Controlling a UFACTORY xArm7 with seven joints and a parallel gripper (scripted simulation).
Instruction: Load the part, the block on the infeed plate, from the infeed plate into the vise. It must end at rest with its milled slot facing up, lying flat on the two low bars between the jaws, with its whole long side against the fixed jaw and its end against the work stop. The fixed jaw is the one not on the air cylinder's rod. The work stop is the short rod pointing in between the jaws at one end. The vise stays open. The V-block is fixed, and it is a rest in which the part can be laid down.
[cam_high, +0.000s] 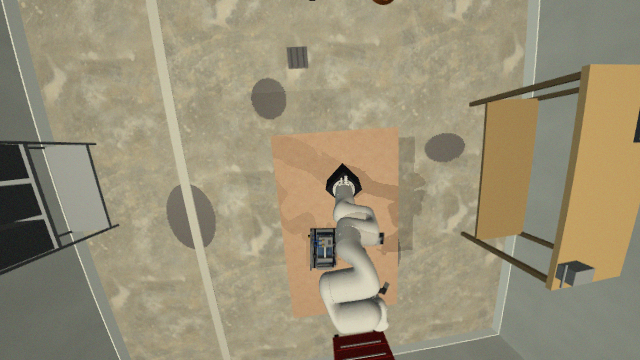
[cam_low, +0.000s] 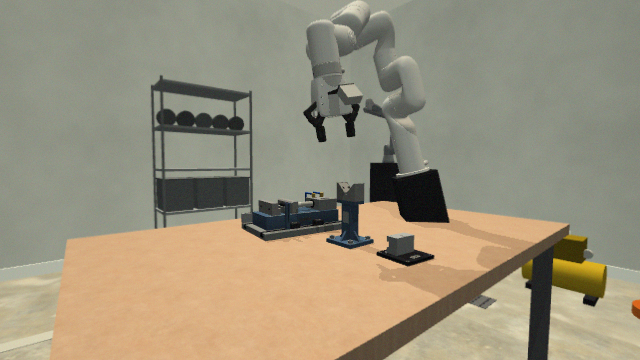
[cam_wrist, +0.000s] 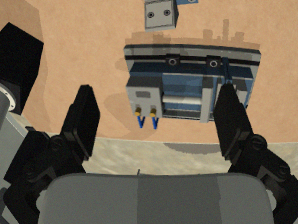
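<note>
The grey block is 260 mm below my hand, 180 mm to the left of it and 30 mm behind it. Round my hand: work stop: 200 mm below, 160 mm to the right, 70 mm ahead; grey V-block: 150 mm below, 50 mm to the left, 20 mm behind; cylinder rod: 210 mm below, 190 mm to the right, 20 mm behind.
</note>
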